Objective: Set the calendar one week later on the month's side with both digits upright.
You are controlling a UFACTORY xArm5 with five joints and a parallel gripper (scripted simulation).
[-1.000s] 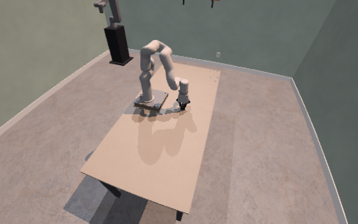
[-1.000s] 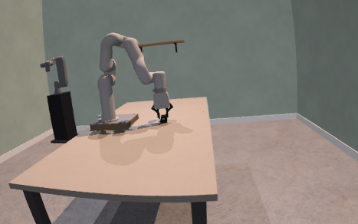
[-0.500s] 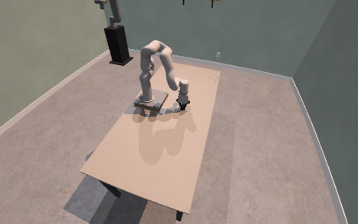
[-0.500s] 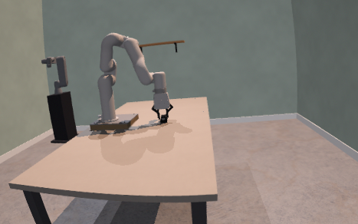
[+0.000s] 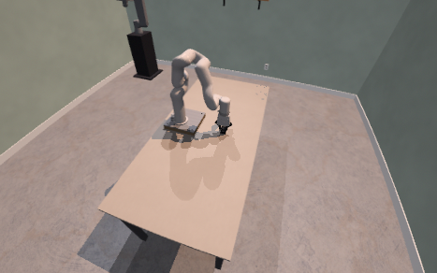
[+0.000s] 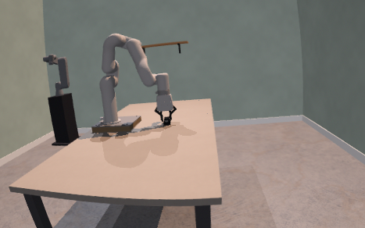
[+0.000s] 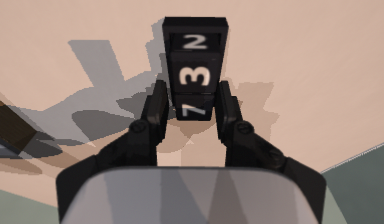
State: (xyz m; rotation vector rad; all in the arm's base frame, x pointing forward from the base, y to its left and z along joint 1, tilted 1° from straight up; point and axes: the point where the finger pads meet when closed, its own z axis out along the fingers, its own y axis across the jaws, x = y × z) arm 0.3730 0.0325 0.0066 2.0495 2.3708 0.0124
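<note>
Right now the black cube is 1 cm below my hand. Also, from my hand: black calendar tray (3 cm below, 2 cm to the left).
</note>
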